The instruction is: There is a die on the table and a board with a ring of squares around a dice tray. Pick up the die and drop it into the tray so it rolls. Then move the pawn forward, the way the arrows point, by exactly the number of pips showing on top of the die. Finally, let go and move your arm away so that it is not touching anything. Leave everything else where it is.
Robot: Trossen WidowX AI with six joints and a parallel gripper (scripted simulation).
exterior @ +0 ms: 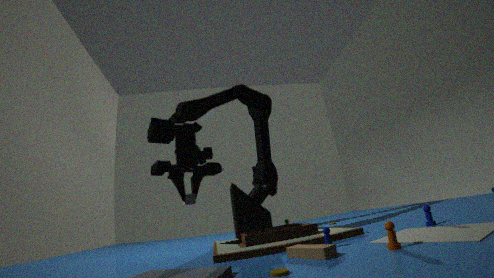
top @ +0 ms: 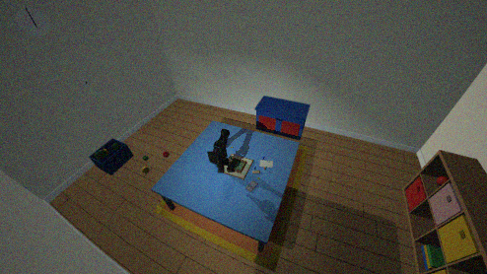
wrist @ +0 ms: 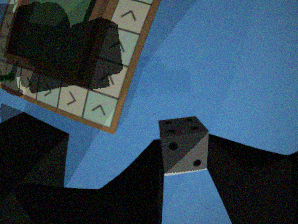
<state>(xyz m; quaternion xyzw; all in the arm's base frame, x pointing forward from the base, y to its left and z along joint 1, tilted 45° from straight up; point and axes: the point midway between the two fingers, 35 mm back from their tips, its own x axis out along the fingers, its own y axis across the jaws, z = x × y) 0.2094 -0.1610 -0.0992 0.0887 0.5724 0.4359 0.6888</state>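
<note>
Now: gripper tip 26 cm to the right of the green pawn, 10 cm above it and 5 cm past it. The rest, counted from my gripper tip: grey block (32 cm ahead, 12 cm below, 3 cm to the left); green dice tray (20 cm to the left, 12 cm below, 6 cm ahead); white die (right at my gripper tip).
</note>
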